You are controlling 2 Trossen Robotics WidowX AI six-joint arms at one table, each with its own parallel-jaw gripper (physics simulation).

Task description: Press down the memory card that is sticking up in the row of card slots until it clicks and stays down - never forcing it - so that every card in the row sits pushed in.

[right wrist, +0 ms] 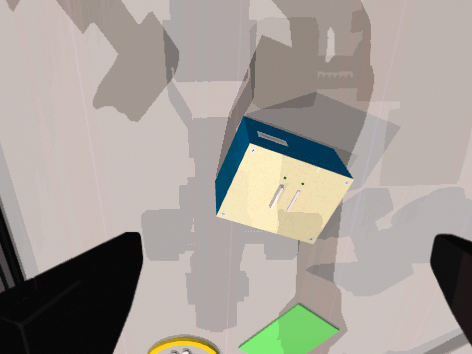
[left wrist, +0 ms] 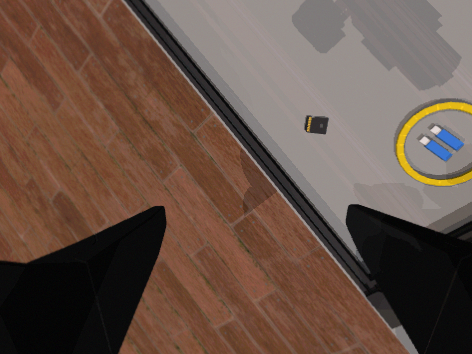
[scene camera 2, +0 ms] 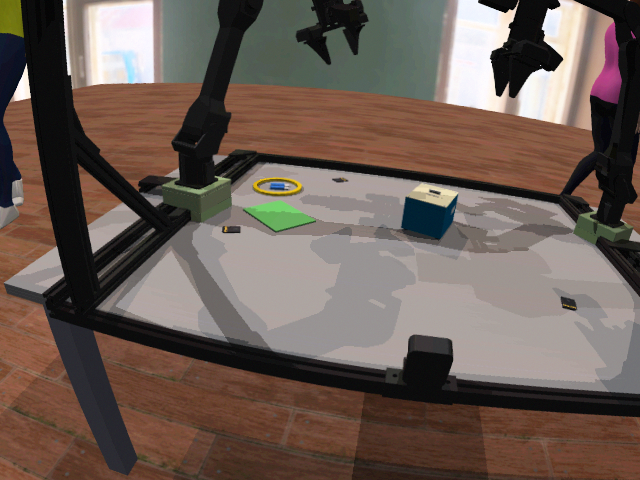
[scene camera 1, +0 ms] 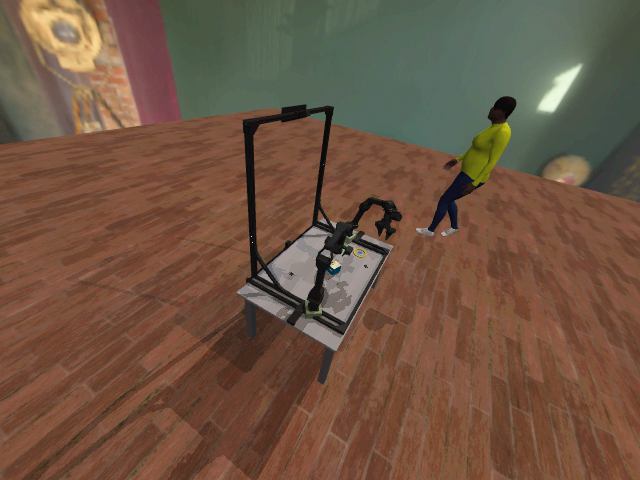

Scene:
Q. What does the right gripper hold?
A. Nothing.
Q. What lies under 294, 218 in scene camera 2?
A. A green square sheet.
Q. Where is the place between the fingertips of the left gripper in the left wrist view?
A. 256, 214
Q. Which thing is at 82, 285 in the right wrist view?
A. The right gripper.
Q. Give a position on a green square sheet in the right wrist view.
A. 298, 322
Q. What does the left gripper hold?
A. Nothing.

